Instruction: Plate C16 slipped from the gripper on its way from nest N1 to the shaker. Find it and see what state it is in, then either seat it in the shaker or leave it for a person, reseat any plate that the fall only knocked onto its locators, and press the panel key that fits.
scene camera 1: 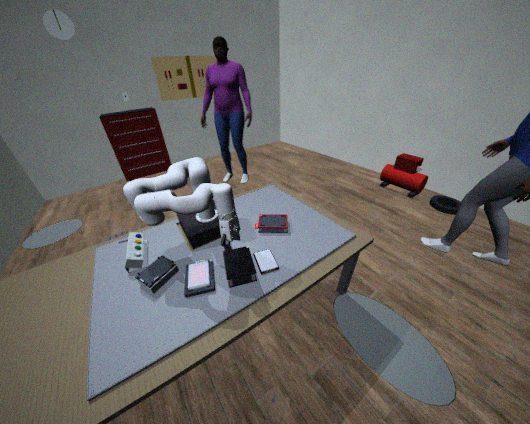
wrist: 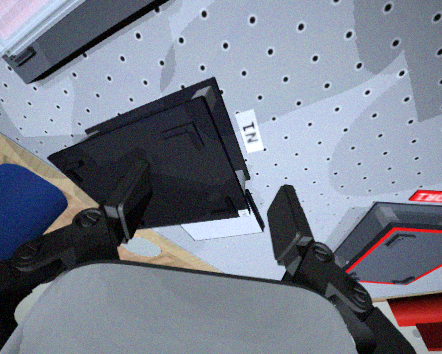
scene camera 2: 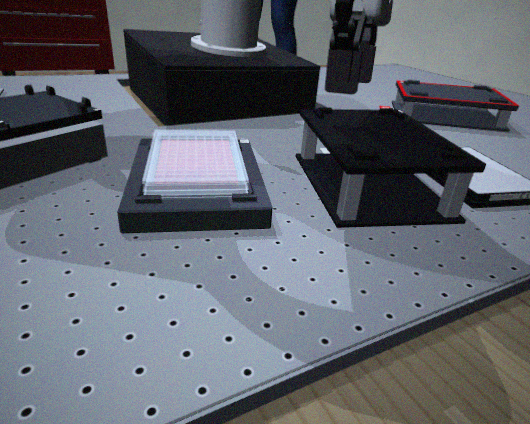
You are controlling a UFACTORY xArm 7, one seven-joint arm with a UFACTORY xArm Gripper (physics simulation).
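Seen in the pictures: gripper, fingertip midpoint: (scene camera 1: 233,245) (wrist: 214,188) (scene camera 2: 349,87); arm's base, origin of the base link: (scene camera 1: 207,215) (scene camera 2: 228,48).
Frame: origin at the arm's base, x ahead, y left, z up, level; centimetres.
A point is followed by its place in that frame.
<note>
My gripper (scene camera 1: 226,244) @(x 31.8, y -1.4, z 0.7 cm) (scene camera 2: 354,86) @(x 31.8, y -1.4, z 0.7 cm) (wrist: 214,188) @(x 31.8, y -1.4, z 0.7 cm) is open and empty, above the table near the back of the raised black nest N1 (scene camera 1: 240,265) @(x 41.5, y -4.1, z -2.0 cm) (scene camera 2: 395,137) @(x 40.7, y -3.0, z -2.0 cm) (wrist: 155,145) @(x 34.4, y -5.8, z -2.0 cm). No plate shows on N1's top. A clear plate with pink wells (scene camera 1: 199,275) @(x 33.3, y -19.8, z -4.1 cm) (scene camera 2: 196,162) @(x 34.2, y -20.8, z -4.1 cm) (wrist: 17,17) @(x 35.1, y -17.4, z -4.1 cm) lies on a low dark nest (scene camera 1: 192,292) @(x 38.0, y -25.3, z -5.8 cm) (scene camera 2: 195,216) @(x 39.3, y -23.1, z -6.3 cm) (wrist: 47,62) @(x 37.9, y -16.2, z -5.7 cm). A flat white-topped slab (scene camera 1: 266,260) @(x 43.3, y 8.5, z -6.4 cm) (scene camera 2: 492,172) @(x 44.4, y 9.2, z -6.4 cm) (wrist: 220,230) @(x 43.5, y 10.4, z -6.4 cm) with a dark edge and small label lies beyond N1; I cannot tell whether it is C16. The black shaker (scene camera 1: 157,271) @(x 21.2, y -33.9, z -2.3 cm) (scene camera 2: 45,110) @(x 20.3, y -30.6, z -2.3 cm) has upright corner clips.
The button panel (scene camera 1: 135,250) @(x 4.2, y -39.6, z -0.5 cm) stands beside the shaker. A red-rimmed raised platform (scene camera 1: 273,221) @(x 25.0, y 28.2, z -3.8 cm) (scene camera 2: 455,95) @(x 26.1, y 27.1, z -3.8 cm) (wrist: 405,260) @(x 23.8, y 28.3, z -3.8 cm) stands at the far right. The arm's black base block (scene camera 2: 240,92) @(x 11.3, y -3.8, z -4.4 cm) is behind the nests. Two people (scene camera 1: 226,95) (scene camera 1: 495,195) stand away from the table.
</note>
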